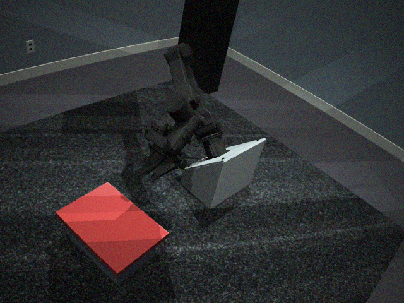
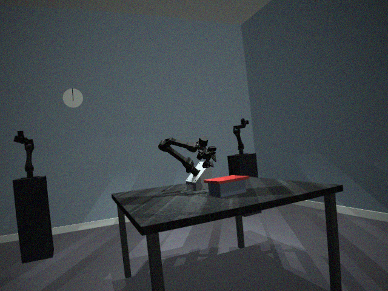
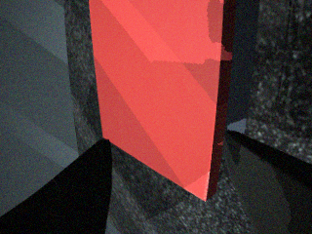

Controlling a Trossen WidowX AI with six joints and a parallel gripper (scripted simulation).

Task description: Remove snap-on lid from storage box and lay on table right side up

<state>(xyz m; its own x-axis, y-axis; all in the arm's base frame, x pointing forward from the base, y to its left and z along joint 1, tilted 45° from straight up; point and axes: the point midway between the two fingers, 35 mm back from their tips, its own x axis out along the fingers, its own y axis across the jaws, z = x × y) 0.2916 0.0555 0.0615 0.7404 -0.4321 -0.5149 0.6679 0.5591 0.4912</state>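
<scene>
My gripper tip is now 13 cm short of the red lid, 10 cm above it and 1 cm to the right of it. Also, from my gripper tip: storage box (15 cm below, 13 cm ahead, 1 cm to the left).
</scene>
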